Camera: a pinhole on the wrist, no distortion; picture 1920 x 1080 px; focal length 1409.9 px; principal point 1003.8 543.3 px. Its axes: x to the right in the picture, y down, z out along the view. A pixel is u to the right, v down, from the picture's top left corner.
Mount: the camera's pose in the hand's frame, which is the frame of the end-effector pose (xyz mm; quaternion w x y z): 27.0 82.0 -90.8 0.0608 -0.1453 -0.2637 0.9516
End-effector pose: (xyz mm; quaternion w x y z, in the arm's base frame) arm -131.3 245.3 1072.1 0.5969 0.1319 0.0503 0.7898
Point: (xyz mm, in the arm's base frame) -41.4 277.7 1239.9
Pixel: 519.7 410.0
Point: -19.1 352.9 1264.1
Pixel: 175.3 491.5
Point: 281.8 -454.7 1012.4
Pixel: outside the picture
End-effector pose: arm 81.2 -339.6 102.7 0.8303 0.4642 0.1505 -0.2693
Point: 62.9 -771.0 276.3
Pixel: 551.4 133.0
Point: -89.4 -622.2 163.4
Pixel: 893.7 658.8
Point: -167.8 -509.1 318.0
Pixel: 1496.4 415.6
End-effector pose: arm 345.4 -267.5 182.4 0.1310 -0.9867 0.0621 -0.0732
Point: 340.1 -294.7 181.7
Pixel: 948.4 606.6
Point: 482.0 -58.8 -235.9
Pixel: 495.4 188.1
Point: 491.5 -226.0 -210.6
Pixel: outside the picture
